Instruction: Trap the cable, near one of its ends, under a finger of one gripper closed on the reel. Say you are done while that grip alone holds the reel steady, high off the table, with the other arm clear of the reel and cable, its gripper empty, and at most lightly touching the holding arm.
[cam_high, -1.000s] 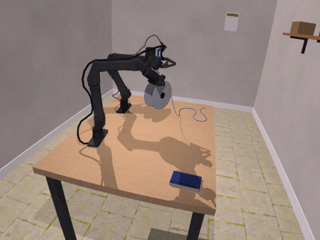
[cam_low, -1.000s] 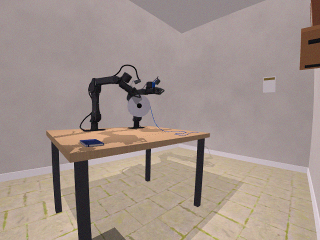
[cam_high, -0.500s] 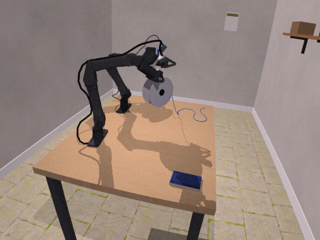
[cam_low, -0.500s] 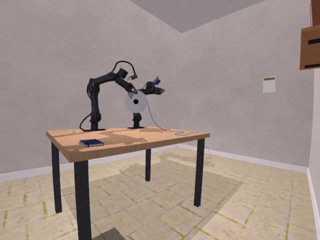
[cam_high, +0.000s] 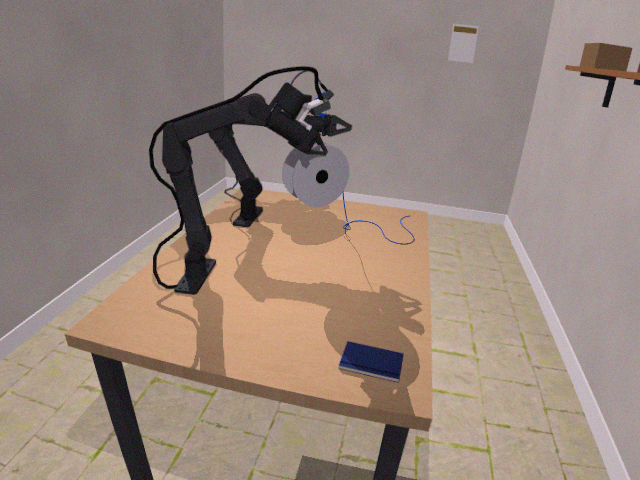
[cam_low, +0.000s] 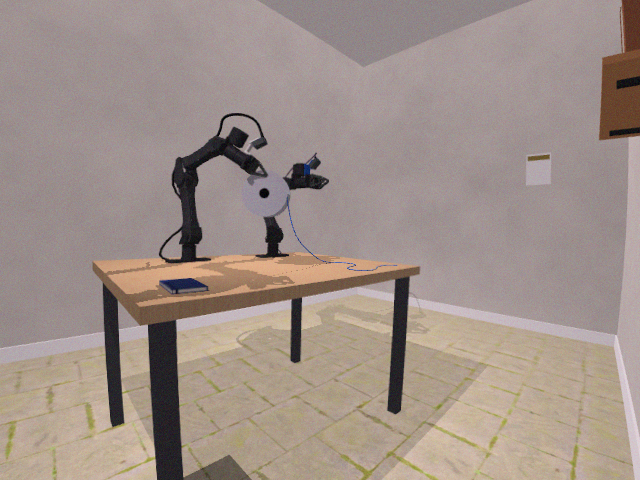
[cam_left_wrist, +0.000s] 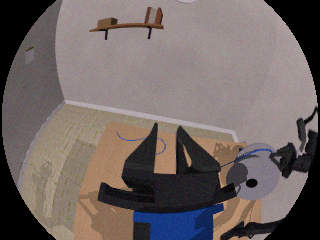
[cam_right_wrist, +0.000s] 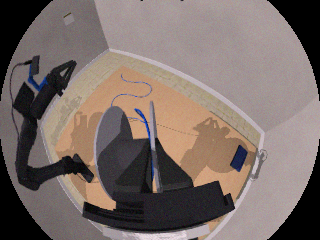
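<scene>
Right now the grey reel is 80 mm below my right hand, 20 mm to the left of it and 20 mm behind it. From my right hand the other things lie so: blue book (420 mm to the right, 380 mm below, 210 mm ahead).
</scene>
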